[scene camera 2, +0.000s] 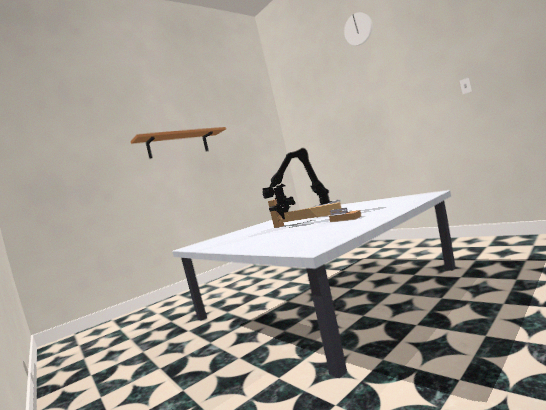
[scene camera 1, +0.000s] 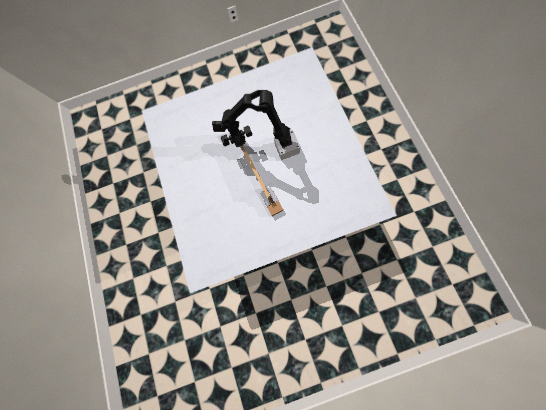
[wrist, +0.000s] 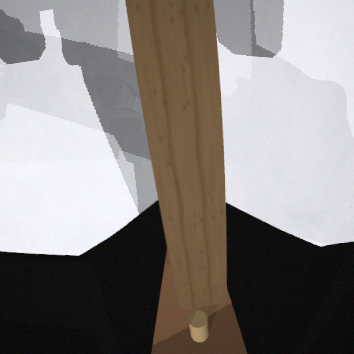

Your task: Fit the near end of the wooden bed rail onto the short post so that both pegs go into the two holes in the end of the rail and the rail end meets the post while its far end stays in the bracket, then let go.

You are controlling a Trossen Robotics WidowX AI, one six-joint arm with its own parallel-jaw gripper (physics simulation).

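Where they show: gripper, fingertip midpoint: (scene camera 2: pixel 285 218) (wrist: pixel 187 206); arm's base, origin of the base link: (scene camera 2: pixel 325 203) (scene camera 1: pixel 285 141).
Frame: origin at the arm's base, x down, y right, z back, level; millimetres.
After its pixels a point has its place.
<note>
The wooden bed rail (scene camera 1: pixel 256 174) @(x -13, y -142, z -237 mm) (scene camera 2: pixel 308 212) @(x 12, y -81, z -251 mm) (wrist: pixel 182 140) @(x -8, y 77, z -265 mm) runs across the white table (scene camera 1: pixel 332 122) @(x 80, y 56, z 347 mm) (scene camera 2: pixel 312 244) @(x 80, y -513, z -687 mm) (wrist: pixel 298 140) @(x 80, y 90, z -352 mm). Its far end sits in the bracket on a small wooden base (scene camera 1: pixel 275 209) @(x 44, y -370, z -200 mm) (scene camera 2: pixel 345 215) @(x 52, y -345, z -242 mm). My gripper (scene camera 1: pixel 238 140) @(x 33, y 118, z -270 mm) (scene camera 2: pixel 281 205) (wrist: pixel 187 206) @(x 33, y 118, z -270 mm) is shut on the rail close to its near end and holds that end a little above the table. The short brown post (scene camera 2: pixel 277 220) @(x 34, y 165, z -299 mm) (wrist: pixel 168 323) @(x 2, y 165, z -261 mm) stands right at the rail's near end. In the wrist view one pale peg (wrist: pixel 198 327) @(x -8, y 152, z -274 mm) shows just below the rail end. The other peg is hidden behind the rail.
The arm's base (scene camera 1: pixel 288 148) @(x -1, y -50, z 0 mm) stands on the table beside the rail. A wall shelf (scene camera 2: pixel 178 134) and a clock (scene camera 2: pixel 358 28) hang far off on the walls. The table edges are far from the rail.
</note>
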